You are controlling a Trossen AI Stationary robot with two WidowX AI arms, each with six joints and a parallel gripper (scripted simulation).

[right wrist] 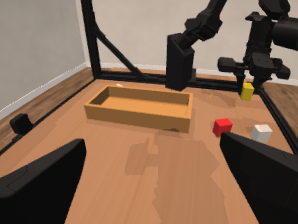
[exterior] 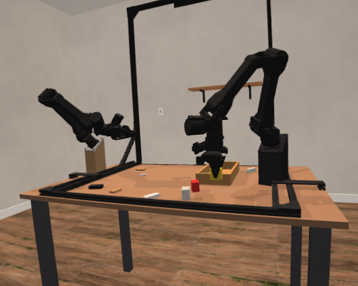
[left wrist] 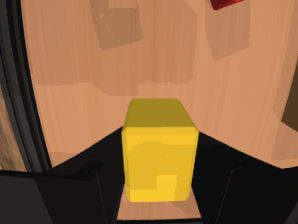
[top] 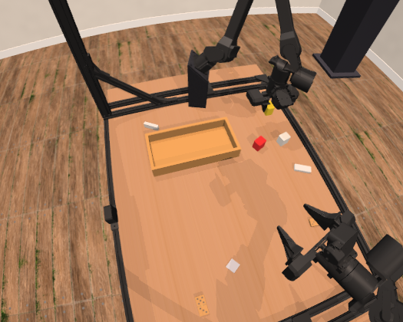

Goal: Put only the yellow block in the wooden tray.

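My left hand is 300 mm past the wooden tray, 100 mm above it and 80 mm to the left of it. Also, from my left hand: white block 100 mm to the right, 90 mm below, 50 mm ahead; then red block 110 mm to the right, 90 mm below, 60 mm behind; then yellow block 20 mm below.
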